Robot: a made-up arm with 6 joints.
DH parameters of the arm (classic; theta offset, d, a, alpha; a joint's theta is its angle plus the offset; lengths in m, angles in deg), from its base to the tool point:
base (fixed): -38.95 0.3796 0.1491 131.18
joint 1: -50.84 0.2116 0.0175 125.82
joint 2: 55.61 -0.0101 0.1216 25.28
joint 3: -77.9 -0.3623 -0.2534 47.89
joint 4: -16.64 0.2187 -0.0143 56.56
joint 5: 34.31 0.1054 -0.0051 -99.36
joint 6: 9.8 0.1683 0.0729 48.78
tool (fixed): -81.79 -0.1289 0 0
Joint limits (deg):
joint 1: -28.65..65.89
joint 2: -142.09..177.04
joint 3: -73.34..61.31
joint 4: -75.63..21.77
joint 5: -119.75..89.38
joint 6: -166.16..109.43
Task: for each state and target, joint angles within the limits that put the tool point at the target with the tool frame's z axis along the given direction. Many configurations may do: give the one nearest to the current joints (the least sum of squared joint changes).
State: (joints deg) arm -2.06 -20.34 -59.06 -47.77 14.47 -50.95
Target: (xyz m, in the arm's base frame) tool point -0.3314 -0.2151 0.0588 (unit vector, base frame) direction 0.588 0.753 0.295
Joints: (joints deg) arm 2.81 -53.44 -15.46 -75.63 -16.72 -83.02
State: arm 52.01 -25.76 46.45 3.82 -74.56 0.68
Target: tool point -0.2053 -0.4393 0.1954 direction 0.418 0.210 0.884
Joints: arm 5.85 -36.32 5.35 21.77 -100.92 -41.89
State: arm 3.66 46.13 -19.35 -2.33 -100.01 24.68
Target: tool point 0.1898 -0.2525 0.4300 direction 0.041 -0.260 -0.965
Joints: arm -28.65 72.92 10.53 -2.40 -67.94 65.78
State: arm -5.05 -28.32 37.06 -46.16 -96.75 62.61
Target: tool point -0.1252 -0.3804 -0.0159 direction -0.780 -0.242 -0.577
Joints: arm 16.06 -77.38 -2.94 -74.38 -110.78 26.49
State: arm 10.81 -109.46 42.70 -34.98 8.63 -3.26
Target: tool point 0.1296 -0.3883 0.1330 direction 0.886 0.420 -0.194
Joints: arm 52.28 -142.09 8.29 -65.22 55.20 -21.30
